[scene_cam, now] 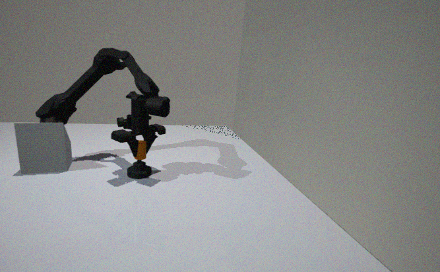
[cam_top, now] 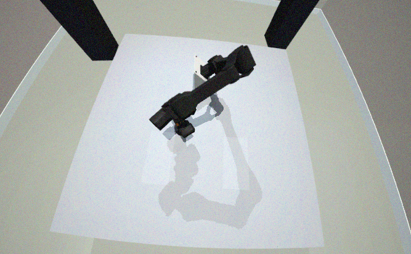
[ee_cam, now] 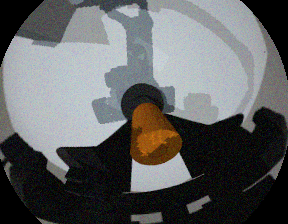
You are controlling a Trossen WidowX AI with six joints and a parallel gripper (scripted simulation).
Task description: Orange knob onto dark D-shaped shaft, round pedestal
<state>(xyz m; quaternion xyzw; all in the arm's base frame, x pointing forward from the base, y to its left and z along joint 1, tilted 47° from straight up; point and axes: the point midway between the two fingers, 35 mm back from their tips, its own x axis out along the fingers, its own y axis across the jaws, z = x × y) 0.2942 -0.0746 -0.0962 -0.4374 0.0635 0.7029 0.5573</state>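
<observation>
My gripper tip is 4 cm above the round black pedestal. Also, from my gripper tip: orange knob (2 cm above).
</observation>
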